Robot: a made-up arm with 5 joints.
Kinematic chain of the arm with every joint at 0, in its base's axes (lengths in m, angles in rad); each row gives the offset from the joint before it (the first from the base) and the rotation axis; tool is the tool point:
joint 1: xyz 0 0 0.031 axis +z
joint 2: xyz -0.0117 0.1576 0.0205 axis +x
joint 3: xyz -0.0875 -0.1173 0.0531 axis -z
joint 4: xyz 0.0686 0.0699 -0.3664 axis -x
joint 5: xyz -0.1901 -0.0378 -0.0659 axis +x
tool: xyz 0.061 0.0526 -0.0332
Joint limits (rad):
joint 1: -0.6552..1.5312
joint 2: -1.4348..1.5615
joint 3: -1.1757..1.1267
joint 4: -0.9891..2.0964
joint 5: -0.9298..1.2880
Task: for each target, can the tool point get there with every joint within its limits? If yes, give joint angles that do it. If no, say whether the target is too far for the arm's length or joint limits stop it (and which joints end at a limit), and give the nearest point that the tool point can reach.
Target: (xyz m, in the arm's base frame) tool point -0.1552 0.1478 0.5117
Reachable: no: joint limits stop it (at a limit: joint 1, joint 2, joint 4, joint 5) | nearest point -0.1463 0.0049 0.1993 | short by 0.344 m
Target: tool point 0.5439 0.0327 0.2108
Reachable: no: joint limits stop it (at a limit: joint 1, joint 3, joint 5) | nearest point 0.2796 -0.1225 0.1521 | short by 0.312 m
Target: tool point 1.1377 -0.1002 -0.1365
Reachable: no: too far | nearest point 0.3001 -0.1687 -0.0157 | short by 0.849 m
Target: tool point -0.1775 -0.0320 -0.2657
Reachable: yes | joints -0.2743 -0.3780 0.5869 0.9306 -0.3572
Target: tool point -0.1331 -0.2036 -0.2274
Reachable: yes | joints 0.3535 -0.5700 -0.7624 0.1946 0.3005
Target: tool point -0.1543 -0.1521 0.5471
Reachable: no: joint limits stop it (at a limit: joint 2, joint 5) | nearest point -0.1387 -0.1367 0.2126 | short by 0.335 m
